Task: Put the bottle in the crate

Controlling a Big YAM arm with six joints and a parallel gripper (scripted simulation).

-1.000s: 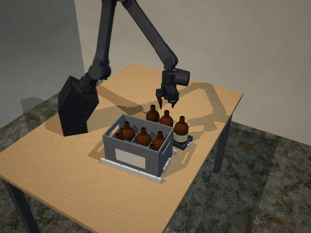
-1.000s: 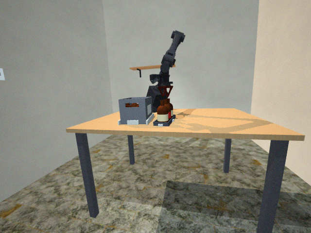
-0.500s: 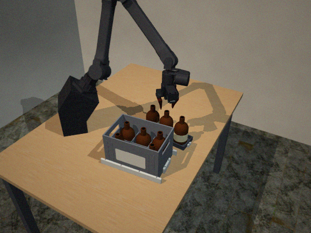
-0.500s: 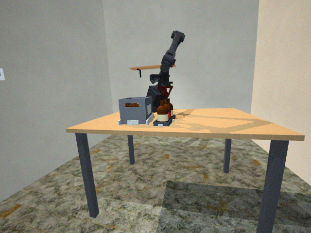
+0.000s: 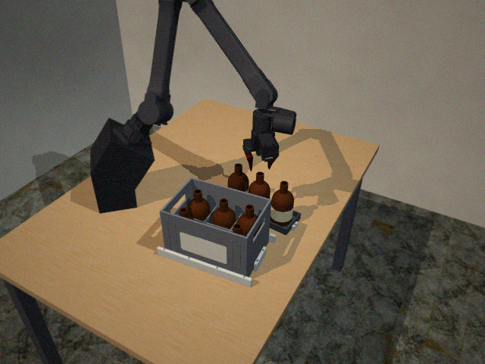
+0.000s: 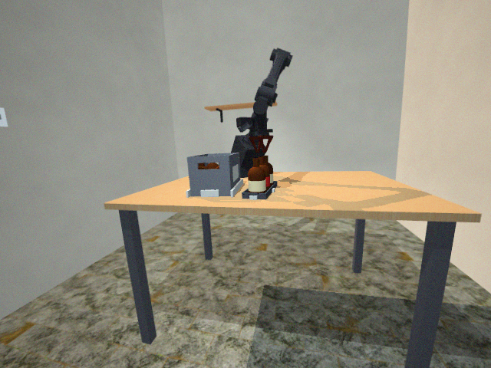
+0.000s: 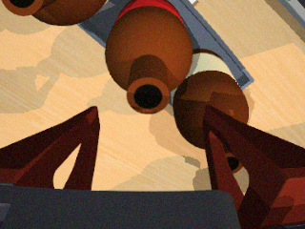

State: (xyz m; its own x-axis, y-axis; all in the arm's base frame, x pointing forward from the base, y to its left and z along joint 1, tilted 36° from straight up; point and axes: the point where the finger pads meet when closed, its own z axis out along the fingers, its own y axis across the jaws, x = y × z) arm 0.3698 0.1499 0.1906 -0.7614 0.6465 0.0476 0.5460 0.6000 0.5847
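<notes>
Right now my hand is 170 mm above the dark tray. From my hand the other things lie so: grey crate 220 mm to the right, 100 mm below, 30 mm ahead.
</notes>
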